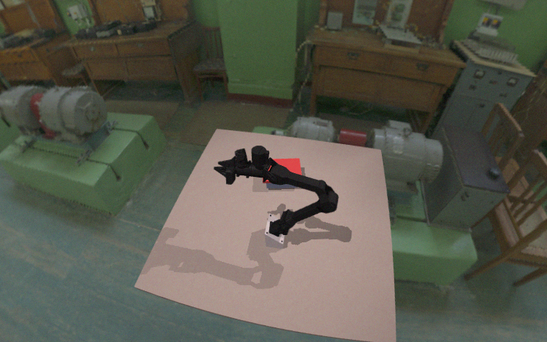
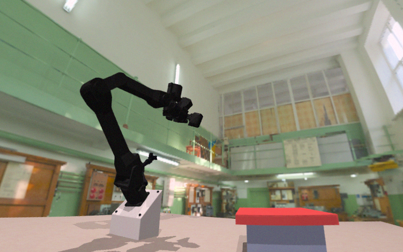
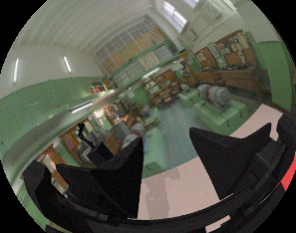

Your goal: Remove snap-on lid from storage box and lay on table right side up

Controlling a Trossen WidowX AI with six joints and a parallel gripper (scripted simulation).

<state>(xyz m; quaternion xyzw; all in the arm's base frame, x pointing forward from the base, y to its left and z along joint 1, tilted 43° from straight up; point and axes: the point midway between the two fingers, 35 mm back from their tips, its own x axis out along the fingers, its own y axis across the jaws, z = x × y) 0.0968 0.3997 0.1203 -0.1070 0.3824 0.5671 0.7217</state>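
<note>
Now: the lid 390 mm below my gripper tip, 350 mm ahead of it and 260 mm to the right of it. The rest, counted from my gripper tip: grey-blue storage box (430 mm below, 350 mm ahead, 260 mm to the right).
</note>
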